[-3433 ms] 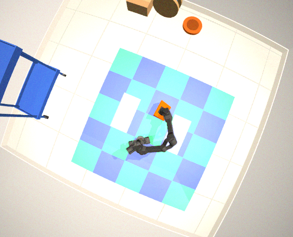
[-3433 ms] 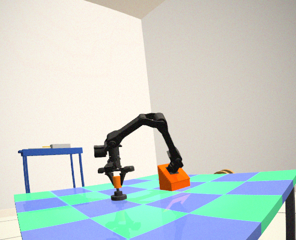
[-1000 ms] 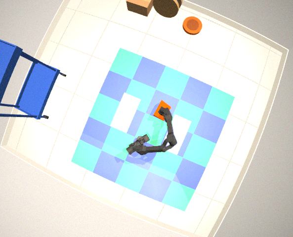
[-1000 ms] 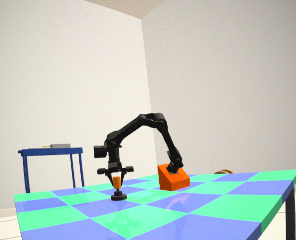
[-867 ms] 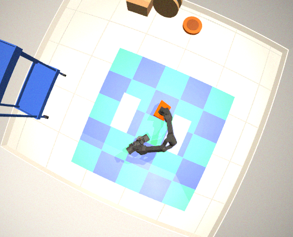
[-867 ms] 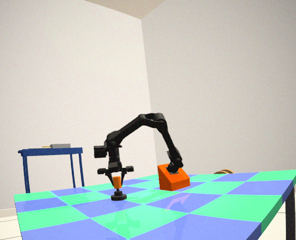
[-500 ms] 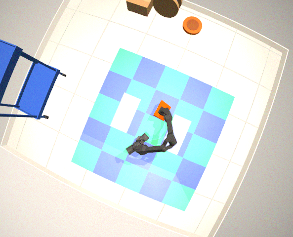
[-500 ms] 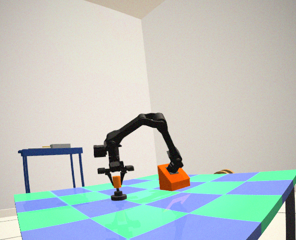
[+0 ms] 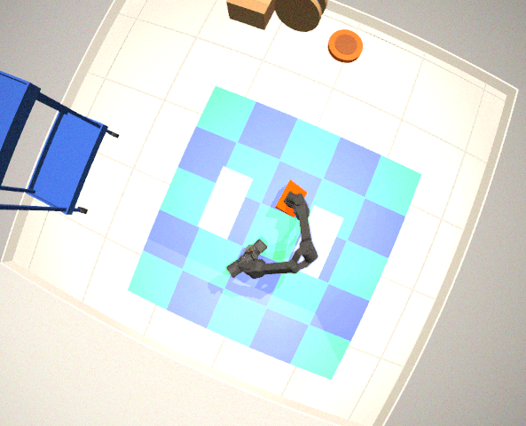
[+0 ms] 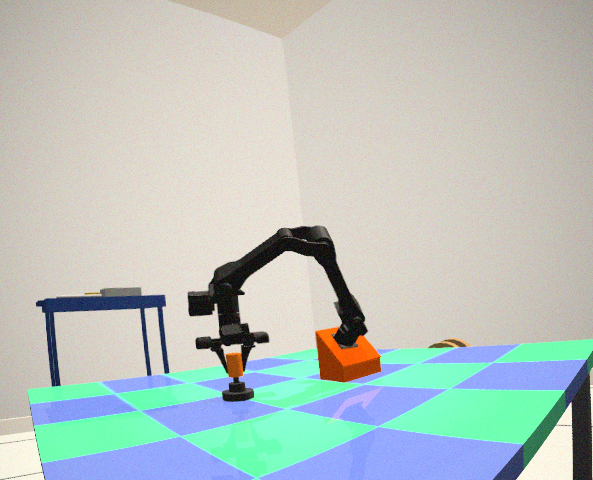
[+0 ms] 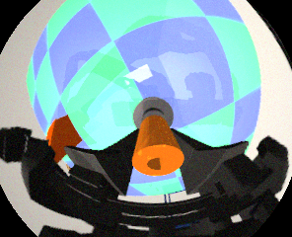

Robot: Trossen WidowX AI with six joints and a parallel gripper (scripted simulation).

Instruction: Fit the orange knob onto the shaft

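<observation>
My gripper tip is 20 mm below the orange knob. Also, from my gripper tip: dark round pedestal (40 mm below).
</observation>
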